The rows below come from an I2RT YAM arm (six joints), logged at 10 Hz.
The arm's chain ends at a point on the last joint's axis. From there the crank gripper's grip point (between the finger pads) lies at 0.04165 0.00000 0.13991 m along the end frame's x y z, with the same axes.
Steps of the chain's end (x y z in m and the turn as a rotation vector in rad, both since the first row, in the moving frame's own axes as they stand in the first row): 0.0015 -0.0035 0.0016 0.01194 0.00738 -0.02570; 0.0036 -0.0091 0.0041 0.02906 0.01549 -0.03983; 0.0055 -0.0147 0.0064 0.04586 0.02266 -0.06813; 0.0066 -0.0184 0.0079 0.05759 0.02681 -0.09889; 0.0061 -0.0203 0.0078 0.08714 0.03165 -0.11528
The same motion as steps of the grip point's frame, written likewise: 0.0025 -0.0063 0.0013 0.01194 0.00738 -0.02570; 0.0056 -0.0149 0.0034 0.02906 0.01549 -0.03983; 0.0083 -0.0240 0.0052 0.04586 0.02266 -0.06813; 0.0097 -0.0307 0.0064 0.05759 0.02681 -0.09889; 0.0095 -0.0374 0.0057 0.08714 0.03165 -0.11528
